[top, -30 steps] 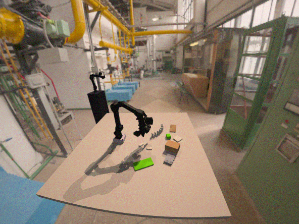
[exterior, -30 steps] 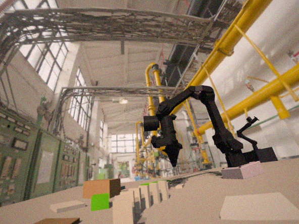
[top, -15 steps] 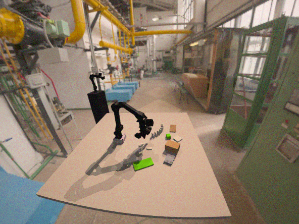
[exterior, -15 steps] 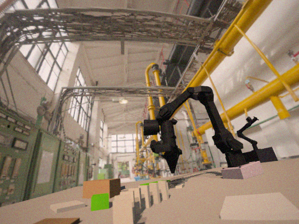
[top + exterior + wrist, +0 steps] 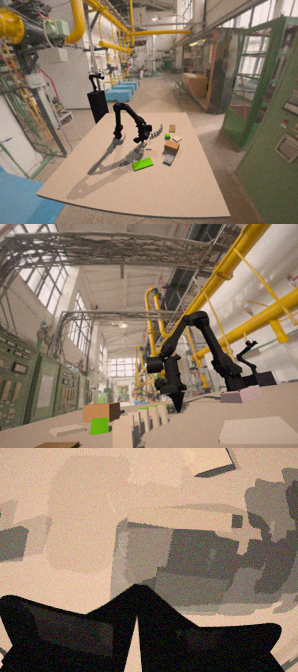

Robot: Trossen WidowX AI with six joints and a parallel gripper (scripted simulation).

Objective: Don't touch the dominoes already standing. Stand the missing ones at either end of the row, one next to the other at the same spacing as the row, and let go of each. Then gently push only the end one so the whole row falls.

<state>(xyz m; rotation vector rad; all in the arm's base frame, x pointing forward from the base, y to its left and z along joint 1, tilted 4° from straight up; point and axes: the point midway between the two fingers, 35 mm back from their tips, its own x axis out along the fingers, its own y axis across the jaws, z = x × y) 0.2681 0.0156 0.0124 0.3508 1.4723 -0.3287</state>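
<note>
Now: gripper tip 80 mm short of the flat green block and 250 mm to the left of it. Round my gripper tip: white tile (60 mm behind, 290 mm to the left); green cube (240 mm ahead, 140 mm to the left, 10 mm above); brown box (300 mm ahead, 20 mm to the right, 30 mm above).
</note>
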